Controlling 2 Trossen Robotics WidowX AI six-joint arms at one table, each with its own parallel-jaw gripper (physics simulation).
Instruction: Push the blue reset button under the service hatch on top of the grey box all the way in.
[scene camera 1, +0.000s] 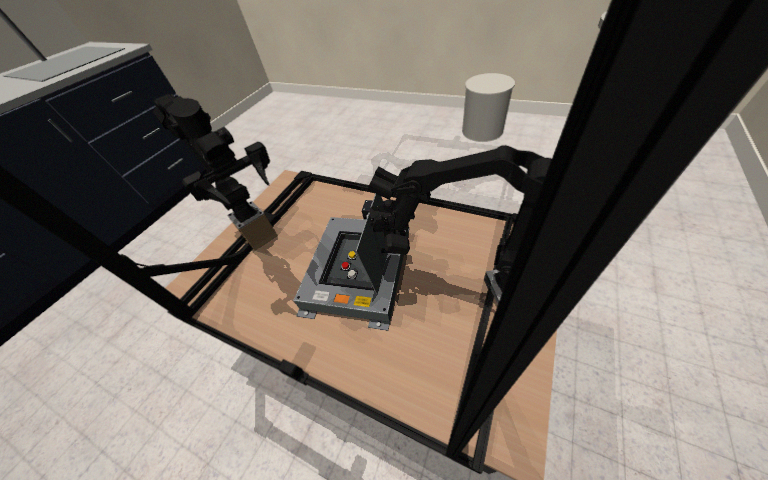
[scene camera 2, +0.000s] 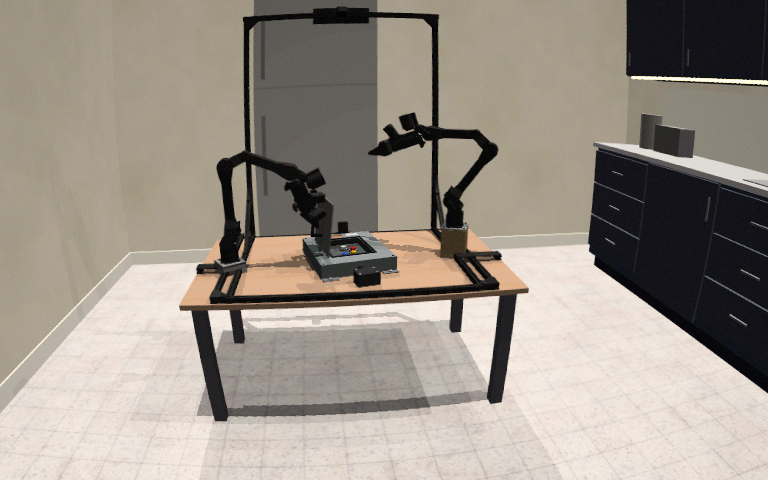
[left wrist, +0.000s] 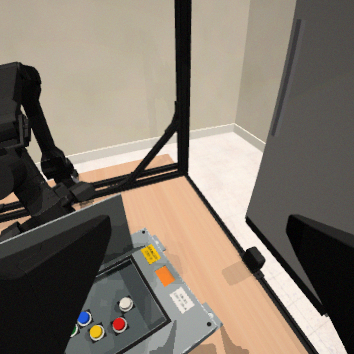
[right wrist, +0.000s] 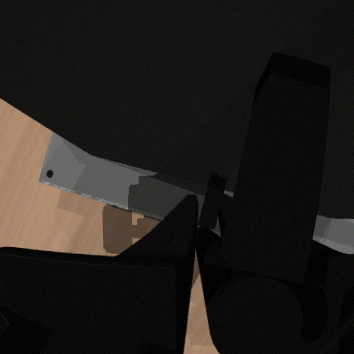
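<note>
The grey box lies on the table. Its service hatch stands about upright. My right gripper is shut at the hatch's outer side, apparently on its dark handle; the grip is partly hidden. The blue button shows inside the uncovered recess; in scene camera 1 the hatch hides it. My left gripper is open and empty, high above and away from the box.
Red, yellow and white buttons sit near the blue one; a green button is partly hidden. The raised hatch and my right arm stand along one side of the recess. Black frame rails edge the table.
</note>
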